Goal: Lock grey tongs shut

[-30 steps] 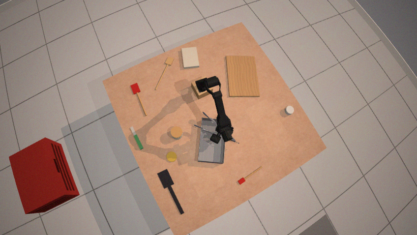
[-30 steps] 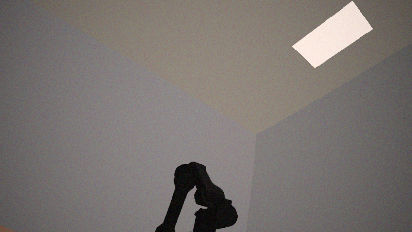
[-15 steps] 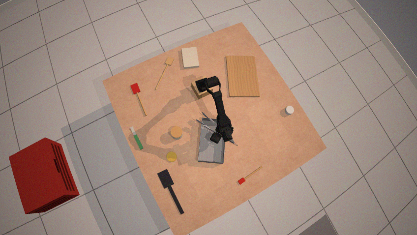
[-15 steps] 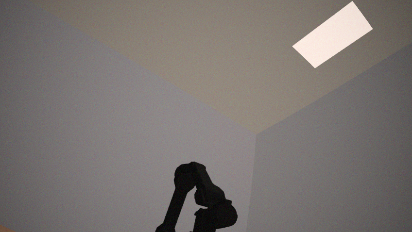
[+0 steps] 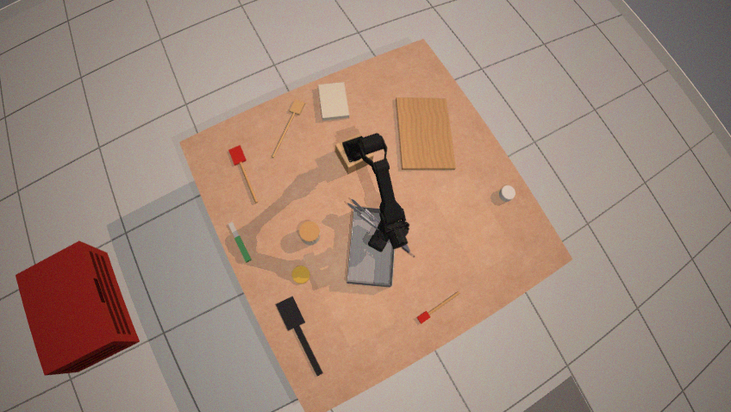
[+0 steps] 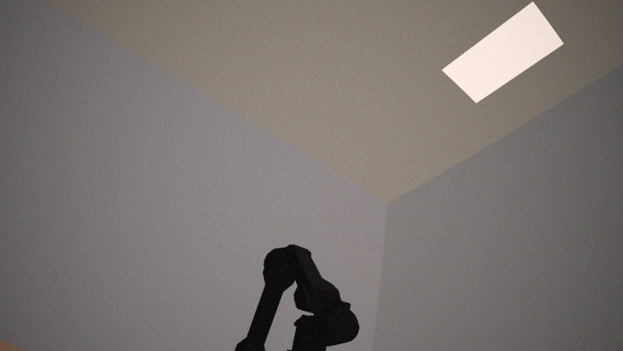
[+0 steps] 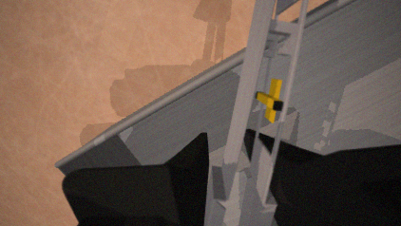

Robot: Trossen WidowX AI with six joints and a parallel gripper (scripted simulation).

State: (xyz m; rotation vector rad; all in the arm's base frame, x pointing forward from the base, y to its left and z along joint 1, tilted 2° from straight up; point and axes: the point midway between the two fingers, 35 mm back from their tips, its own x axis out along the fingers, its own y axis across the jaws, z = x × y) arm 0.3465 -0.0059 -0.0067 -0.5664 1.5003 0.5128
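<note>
The yellow slider part is 40 mm ahead of my gripper tip, 10 mm to the left of it and 40 mm above it. Round my gripper tip: grey roasting tin (40 mm ahead, 60 mm to the right); yellow disc (40 mm ahead, 360 mm to the right, 20 mm below); black spatula (240 mm ahead, 450 mm to the right, 30 mm below).
</note>
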